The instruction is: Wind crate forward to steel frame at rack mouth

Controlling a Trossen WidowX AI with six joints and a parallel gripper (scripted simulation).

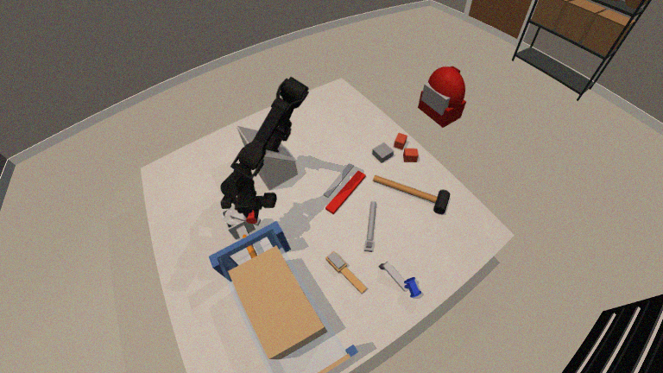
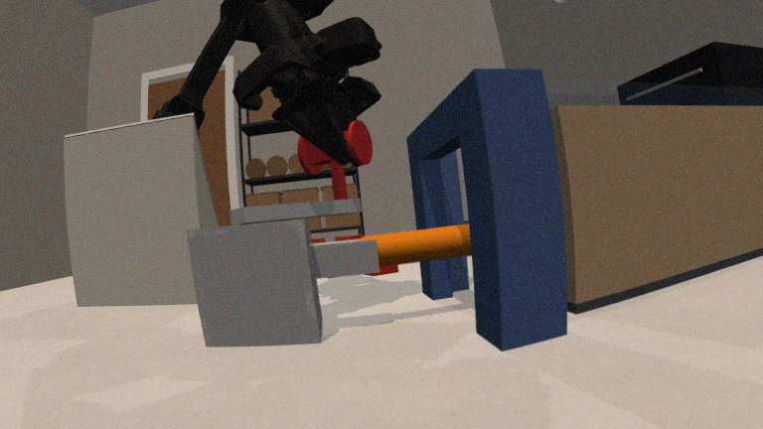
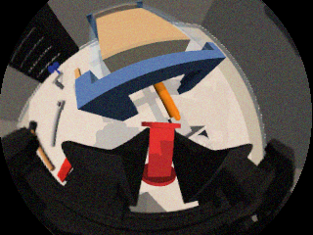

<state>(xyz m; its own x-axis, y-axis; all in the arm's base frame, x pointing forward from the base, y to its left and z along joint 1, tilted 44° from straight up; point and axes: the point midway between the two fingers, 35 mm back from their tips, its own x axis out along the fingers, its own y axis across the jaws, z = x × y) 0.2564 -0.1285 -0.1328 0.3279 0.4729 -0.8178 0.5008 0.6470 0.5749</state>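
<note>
Right now the red-knobbed crank is 40 mm behind my gripper tip, 20 mm to the right of it and 30 mm below it. Round my gripper tip: grey winch 100 mm behind, 70 mm to the right, 100 mm below; then red knob 20 mm behind, 10 mm to the left; then blue steel frame 70 mm ahead, 60 mm to the right, 30 mm below.
</note>
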